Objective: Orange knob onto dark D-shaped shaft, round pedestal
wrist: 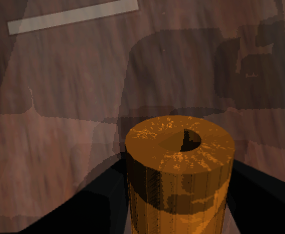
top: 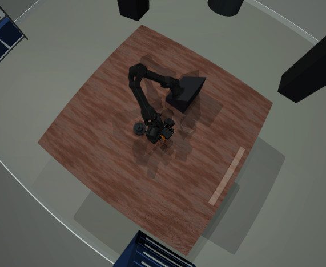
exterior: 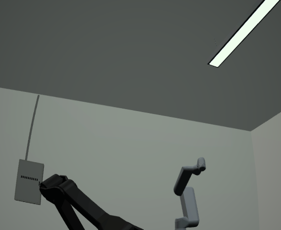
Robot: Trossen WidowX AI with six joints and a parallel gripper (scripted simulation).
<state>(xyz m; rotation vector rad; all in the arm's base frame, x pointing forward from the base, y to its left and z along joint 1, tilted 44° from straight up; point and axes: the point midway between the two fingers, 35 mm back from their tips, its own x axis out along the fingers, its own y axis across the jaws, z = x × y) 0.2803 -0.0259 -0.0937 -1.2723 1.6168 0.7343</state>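
Now: gripper tip 17 cm to the left of the round pedestal and 3 cm short of it. The rest, counted from my gripper tip: orange knob (1 cm to the right).
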